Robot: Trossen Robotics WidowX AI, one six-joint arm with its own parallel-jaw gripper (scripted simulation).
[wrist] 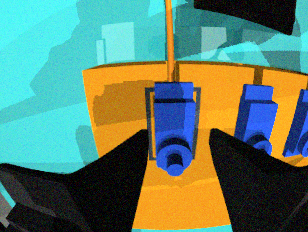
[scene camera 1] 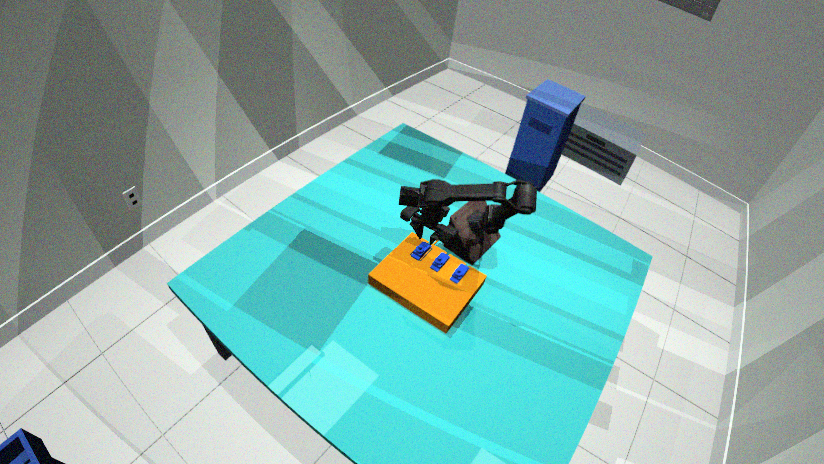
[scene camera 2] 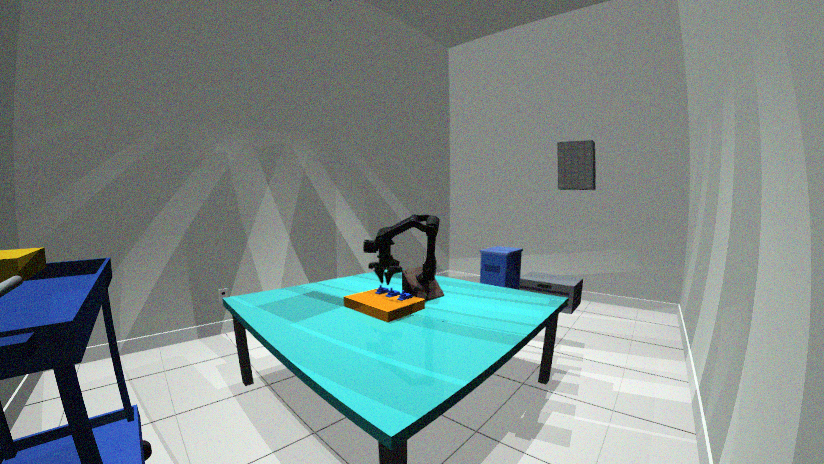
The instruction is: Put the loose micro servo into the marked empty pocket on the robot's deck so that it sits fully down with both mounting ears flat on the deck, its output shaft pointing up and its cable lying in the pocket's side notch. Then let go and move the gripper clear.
Labels:
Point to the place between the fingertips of the gripper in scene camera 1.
425, 241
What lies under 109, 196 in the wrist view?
The gripper.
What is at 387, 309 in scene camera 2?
An orange deck.

